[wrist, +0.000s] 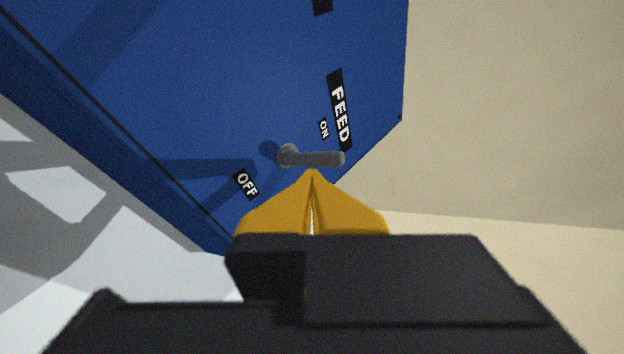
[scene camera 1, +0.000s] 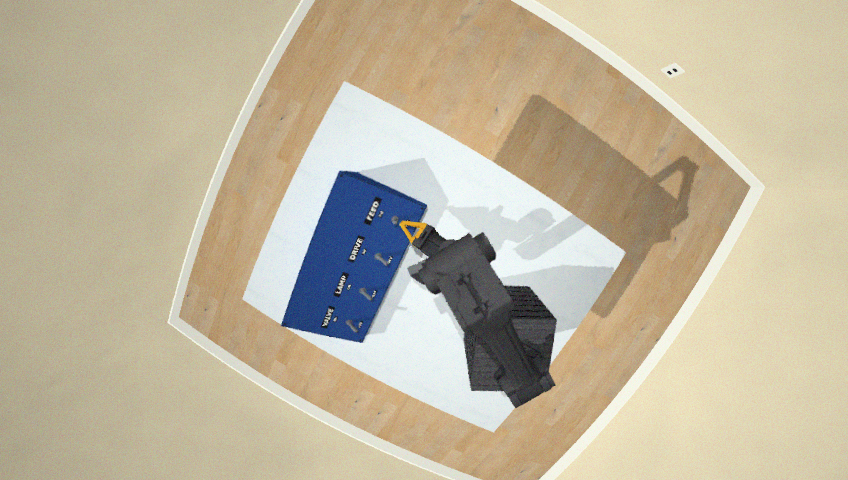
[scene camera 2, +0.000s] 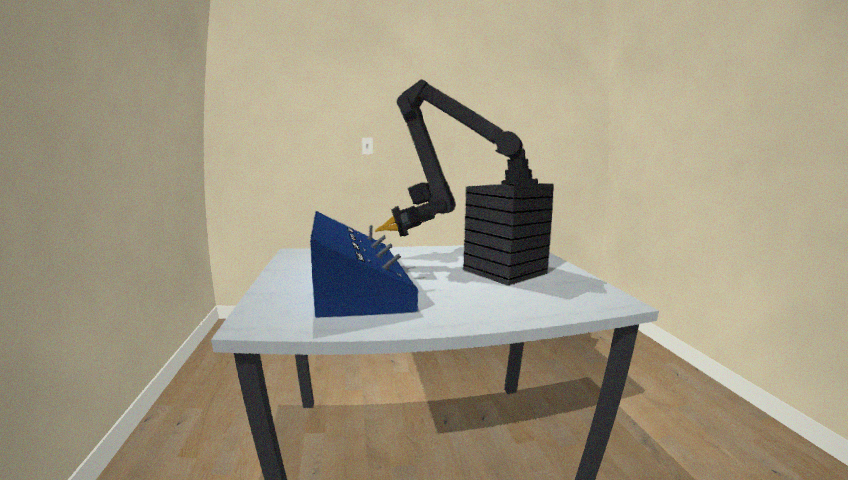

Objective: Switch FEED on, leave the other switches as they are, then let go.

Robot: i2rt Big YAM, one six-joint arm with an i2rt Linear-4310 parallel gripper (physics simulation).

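Where they show: gripper, fingertip midpoint: [wrist: 311, 176] [scene camera 1: 400, 222] [scene camera 2: 375, 230]; arm's base, origin of the base link: [scene camera 2: 519, 184].
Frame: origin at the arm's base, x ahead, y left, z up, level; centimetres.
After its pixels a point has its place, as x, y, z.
The blue sloped switch box [scene camera 1: 321, 249] {60.3, 2.6, -12.3} [scene camera 2: 357, 285] {51.0, 29.7, -21.7} [wrist: 200, 90] {43.4, -7.5, -21.5} carries four labelled toggle levers. The grey FEED lever [scene camera 1: 395, 220] {46.3, -14.4, -15.3} [scene camera 2: 370, 232] {46.4, -13.3, -17.6} [wrist: 317, 158] {45.8, -13.5, -16.9} stands nearly vertical in scene camera 2, leaning up the slope to the ON side. The DRIVE lever [scene camera 1: 382, 259] {44.2, -2.3, -17.6}, LAMP lever [scene camera 1: 366, 293] {43.4, 9.5, -18.0} and VALVE lever [scene camera 1: 353, 325] {42.0, 21.4, -17.7} lean down the slope, to the OFF side. My gripper [scene camera 1: 401, 223] {44.7, -14.3, -17.2} [scene camera 2: 377, 230] {44.7, -14.3, -17.2} [wrist: 311, 176] {44.7, -14.3, -17.2} is shut and empty, its orange tips close beside the FEED lever on the lower-edge side; whether they touch it I cannot tell.
The box stands on the white table [scene camera 1: 321, 136] {81.7, -23.8, -29.5} [scene camera 2: 267, 321] {73.0, 32.9, -29.4}. The dark ribbed pedestal [scene camera 2: 505, 231] {8.1, 10.0, -13.4} carries the arm, behind and right of the box in scene camera 2. The DRIVE lever is the nearest neighbour to FEED.
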